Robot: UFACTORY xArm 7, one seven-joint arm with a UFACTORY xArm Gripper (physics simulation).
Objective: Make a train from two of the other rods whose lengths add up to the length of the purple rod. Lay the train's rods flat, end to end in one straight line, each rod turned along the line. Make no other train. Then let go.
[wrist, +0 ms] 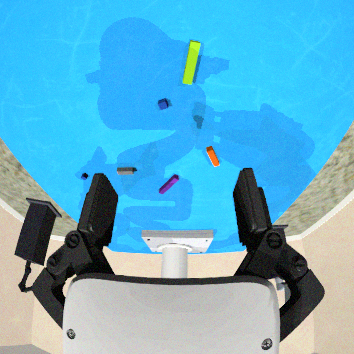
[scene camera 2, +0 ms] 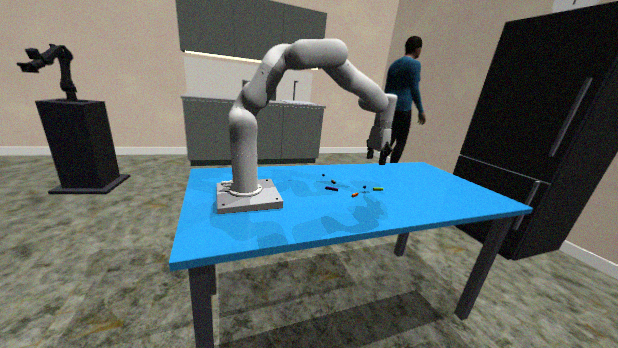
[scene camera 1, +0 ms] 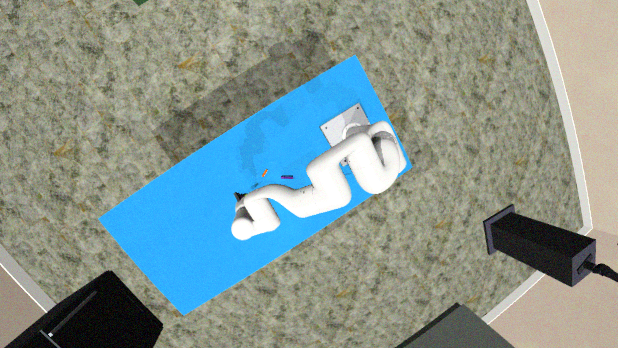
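Pixels of known places: gripper, fingertip midpoint: (wrist: 172, 181) (scene camera 2: 375, 161); arm's base, link origin: (wrist: 174, 246) (scene camera 2: 245, 190).
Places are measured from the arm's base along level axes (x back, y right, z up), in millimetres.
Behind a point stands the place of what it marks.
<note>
The purple rod (scene camera 1: 287, 177) @(x -377, y -65, z -14 mm) (scene camera 2: 331, 188) @(x -377, y -63, z -17 mm) (wrist: 169, 184) @(x -387, y -63, z -14 mm) lies flat on the table. An orange rod (scene camera 1: 265, 173) @(x -466, y -5, z -13 mm) (scene camera 2: 355, 194) @(x -470, y -2, z -17 mm) (wrist: 213, 156) @(x -474, y -3, z -14 mm) lies apart from it. A longer lime rod (scene camera 2: 378, 189) @(x -610, y -60, z -19 mm) (wrist: 191, 62) @(x -613, y -66, z -14 mm) lies near the top of the wrist view. A short blue block (scene camera 2: 364, 187) @(x -551, y -87, z -21 mm) (wrist: 163, 104) @(x -555, y -90, z -14 mm) lies near the lime rod, with a gap between them. A grey rod (scene camera 2: 333, 182) @(x -408, y -136, z -19 mm) (wrist: 126, 170) @(x -416, y -143, z -15 mm) and a tiny dark blue block (scene camera 2: 323, 175) @(x -381, y -231, z -21 mm) (wrist: 84, 176) @(x -385, y -232, z -15 mm) lie farther left in the wrist view. No rods touch. My gripper (scene camera 2: 376, 159) @(x -576, y -79, z 114 mm) (wrist: 172, 181) @(x -576, y -79, z 114 mm) is open and empty, above the table.
The blue table (scene camera 1: 150, 235) @(x -1111, y -63, z -24 mm) (scene camera 2: 450, 200) @(x -926, y 40, z -24 mm) carries the arm's base plate (scene camera 1: 332, 126) @(x -86, y 82, z 5 mm) (scene camera 2: 270, 202) @(x -94, y 111, z 5 mm) (wrist: 200, 235) @(x -135, y 63, z -3 mm). A person (scene camera 2: 404, 85) stands behind the table. A black fridge (scene camera 2: 530, 100) stands at the right, and a dark pedestal (scene camera 1: 545, 245) (scene camera 2: 80, 145) stands away from the table.
</note>
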